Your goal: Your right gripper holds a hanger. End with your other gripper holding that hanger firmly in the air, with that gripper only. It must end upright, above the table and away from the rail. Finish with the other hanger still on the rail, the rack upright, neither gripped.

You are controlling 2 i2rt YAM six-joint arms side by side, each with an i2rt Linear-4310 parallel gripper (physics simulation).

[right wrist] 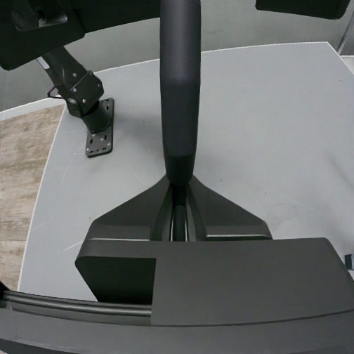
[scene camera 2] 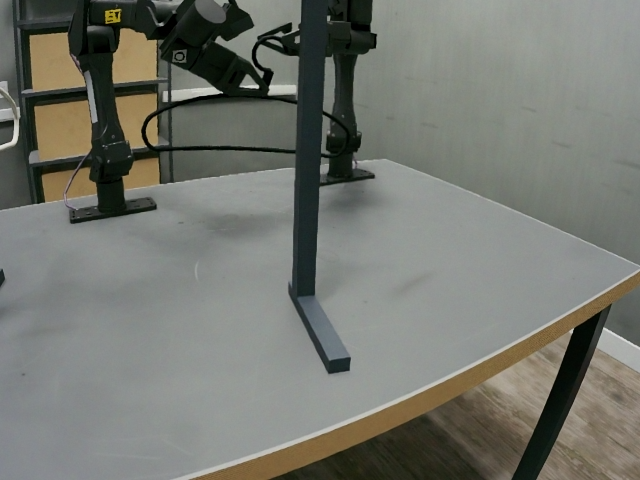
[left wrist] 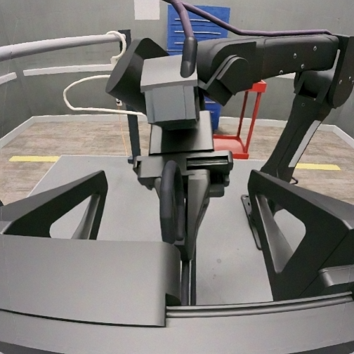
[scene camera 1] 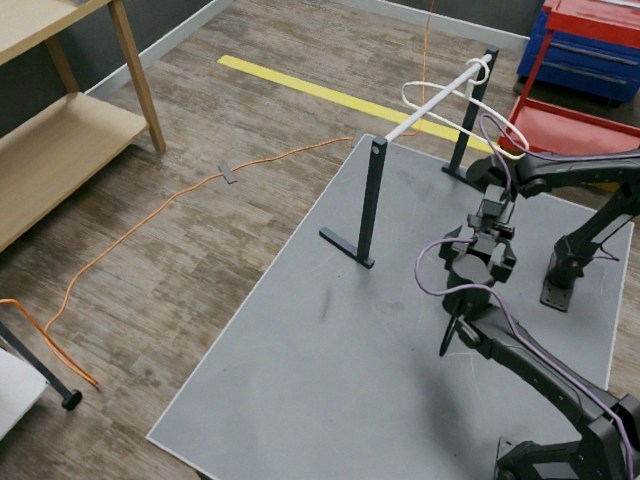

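Where they show: left gripper, fingertip midpoint: (scene camera 2: 268, 39); right gripper, fingertip midpoint: (scene camera 2: 266, 92); left arm's base, link origin: (scene camera 2: 339, 178); right arm's base, link origin: (scene camera 2: 112, 211) (scene camera 1: 559, 280).
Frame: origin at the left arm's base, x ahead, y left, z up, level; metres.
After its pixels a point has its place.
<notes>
A black hanger (scene camera 1: 445, 341) @[x 0.216, y -0.176, z 0.190 m] (scene camera 2: 224, 148) @[x 0.178, y -0.420, z 0.159 m] (left wrist: 171, 200) (right wrist: 180, 100) hangs upright in the air above the table, hook on top. My right gripper (scene camera 2: 267, 82) @[x 0.202, y -0.347, z 0.260 m] (left wrist: 184, 259) (right wrist: 178, 178) is shut on it just below the hook. My left gripper (scene camera 1: 483, 245) @[x 0.210, y -0.351, z 0.358 m] is open, with its fingers on both sides of the hook and apart from it. Part of the hanger is hidden behind the rack's post in scene camera 2. A white hanger (scene camera 1: 469, 90) @[x 0.337, y -0.847, z 0.356 m] (left wrist: 92, 109) hangs on the rail (scene camera 1: 439, 98) @[x 0.395, y -0.665, z 0.434 m] (left wrist: 60, 46), near its far end. The rack (scene camera 1: 373, 201) @[x 0.470, y -0.437, z 0.266 m] (scene camera 2: 308, 155) @[x 0.489, y -0.456, z 0.211 m] stands upright.
The two arms nearly meet in scene camera 1, with the right gripper close to the left one. The rack stands to their left there. A red cart (scene camera 1: 532, 72) and a blue cabinet (scene camera 1: 594, 62) stand beyond the grey table (scene camera 1: 310, 361) @[x 0.499, y -0.104, z 0.000 m].
</notes>
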